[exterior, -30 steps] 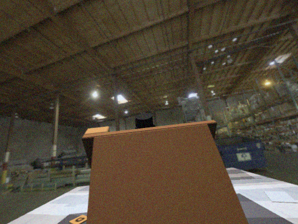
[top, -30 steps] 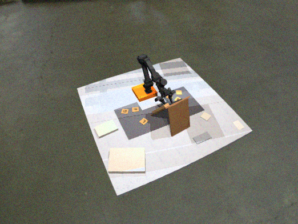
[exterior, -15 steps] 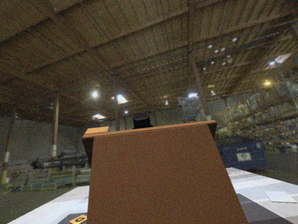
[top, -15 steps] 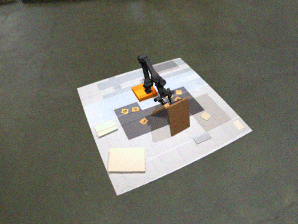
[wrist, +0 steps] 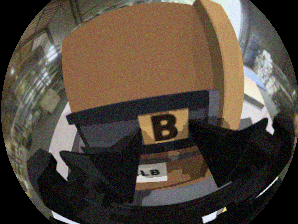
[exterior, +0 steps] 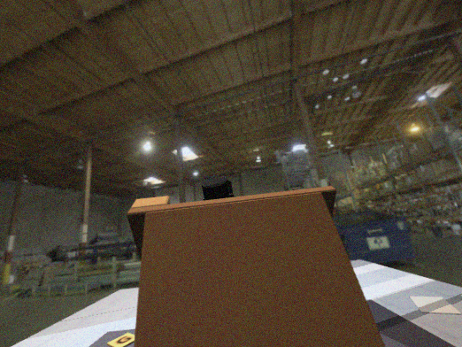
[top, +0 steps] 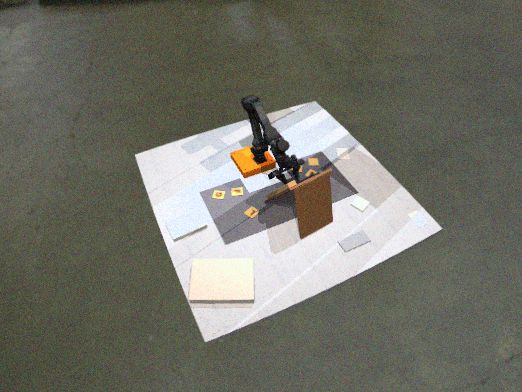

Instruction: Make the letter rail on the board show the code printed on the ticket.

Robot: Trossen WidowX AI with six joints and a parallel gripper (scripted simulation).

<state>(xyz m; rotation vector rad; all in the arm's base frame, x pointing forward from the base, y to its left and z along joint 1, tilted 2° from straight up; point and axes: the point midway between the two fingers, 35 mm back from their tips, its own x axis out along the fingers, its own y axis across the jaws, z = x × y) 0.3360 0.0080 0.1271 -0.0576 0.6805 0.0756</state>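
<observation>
The white ticket is 80 mm below my gripper tip, 60 mm behind it and 40 mm to the left of it. Round my gripper tip: dark mat (160 mm below, 160 mm behind, 20 mm to the right); grey plate (330 mm ahead, 160 mm below, 150 mm to the left).
</observation>
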